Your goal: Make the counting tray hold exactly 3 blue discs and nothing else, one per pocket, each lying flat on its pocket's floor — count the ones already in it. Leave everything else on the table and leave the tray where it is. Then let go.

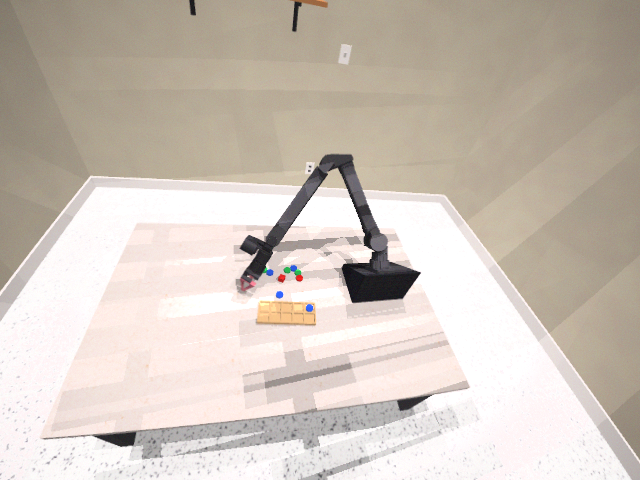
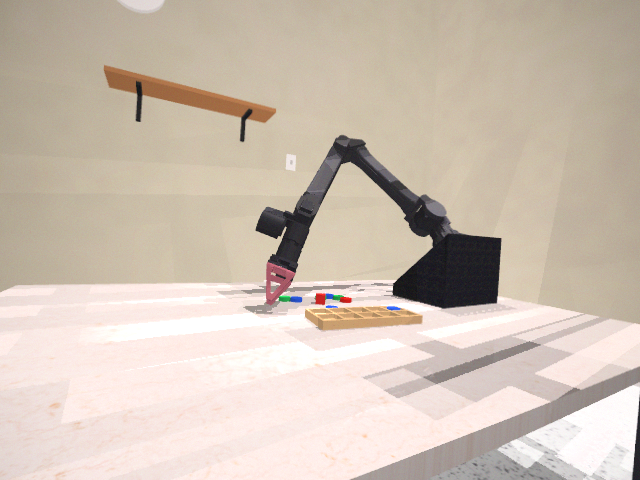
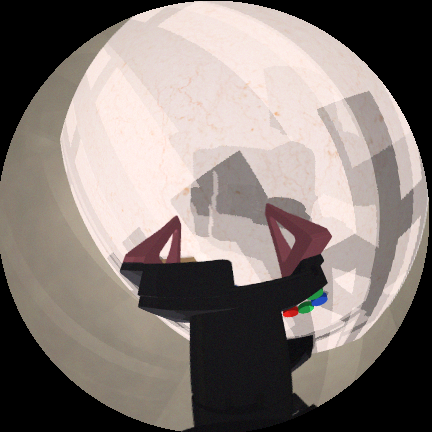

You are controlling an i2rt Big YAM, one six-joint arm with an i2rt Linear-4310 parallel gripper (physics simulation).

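The tan counting tray point(image 1: 286, 322) point(image 2: 369, 324) point(image 3: 187, 259) has one blue disc point(image 1: 309, 307) point(image 2: 393, 308) in its rear right pocket; whether it is flat on the floor is hard to tell. A second blue disc point(image 1: 279, 294) point(image 2: 331, 306) lies on the table just behind the tray. A third blue disc point(image 1: 269, 272) point(image 2: 296, 299) lies farther back, beside a green disc. A fourth blue disc point(image 1: 293, 268) point(image 2: 329, 296) point(image 3: 319, 300) is in the back cluster. My gripper point(image 1: 246, 287) point(image 2: 269, 301) point(image 3: 222, 213) is open and empty, low over the table, left of the discs and behind-left of the tray.
A green disc point(image 1: 265, 270) point(image 2: 284, 298) lies near my gripper. A red block point(image 1: 281, 277) point(image 2: 320, 298) stands near the cluster, which also has a red disc point(image 1: 299, 277) point(image 2: 345, 299) point(image 3: 290, 312) and green discs point(image 1: 287, 270) point(image 1: 297, 272). The black arm base point(image 1: 379, 283) point(image 2: 471, 271) is at the right.
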